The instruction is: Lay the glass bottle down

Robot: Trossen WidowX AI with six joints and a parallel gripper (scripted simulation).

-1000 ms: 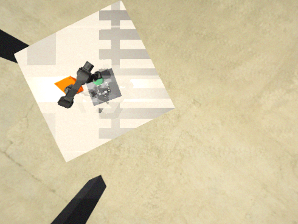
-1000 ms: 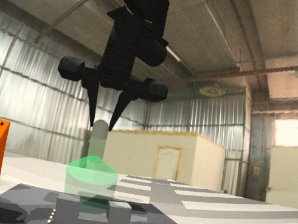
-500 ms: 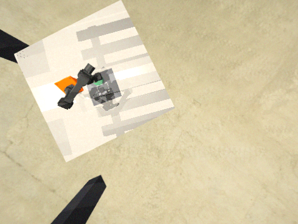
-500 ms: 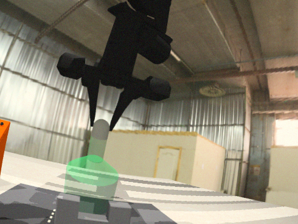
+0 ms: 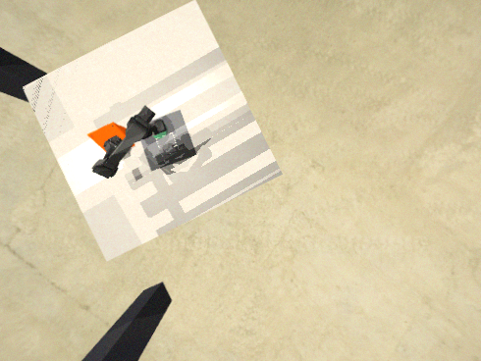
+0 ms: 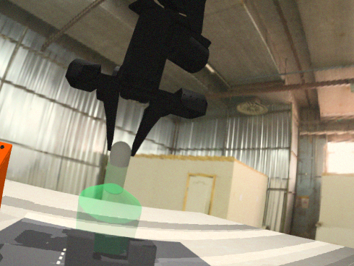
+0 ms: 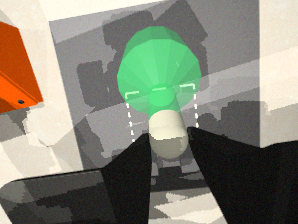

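My gripper tip is now 5 cm above the green glass bottle and 2 cm to the right of it. From my gripper tip the other things lie so: dark grey mat 15 cm below.
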